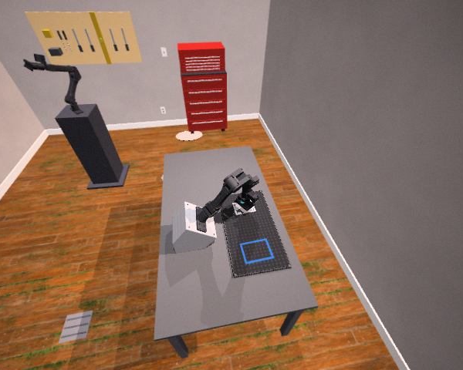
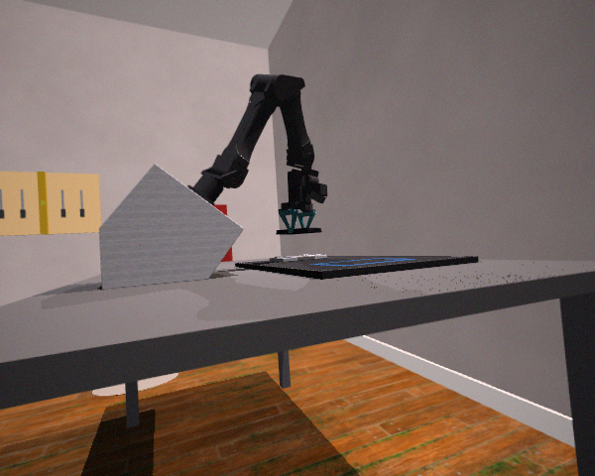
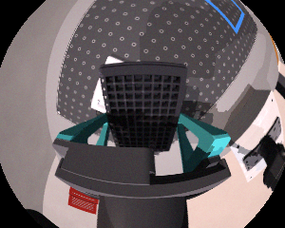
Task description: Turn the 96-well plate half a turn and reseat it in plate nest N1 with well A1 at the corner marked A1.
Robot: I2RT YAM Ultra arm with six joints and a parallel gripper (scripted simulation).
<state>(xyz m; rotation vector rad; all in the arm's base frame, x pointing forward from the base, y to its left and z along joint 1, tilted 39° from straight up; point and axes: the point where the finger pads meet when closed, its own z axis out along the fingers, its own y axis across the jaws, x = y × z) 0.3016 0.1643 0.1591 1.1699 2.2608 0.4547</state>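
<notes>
The white plate nest N1 lies 9 cm below my hand and 3 cm to the left of it. Also, from my hand: dark 96-well plate (right at my hand).
</notes>
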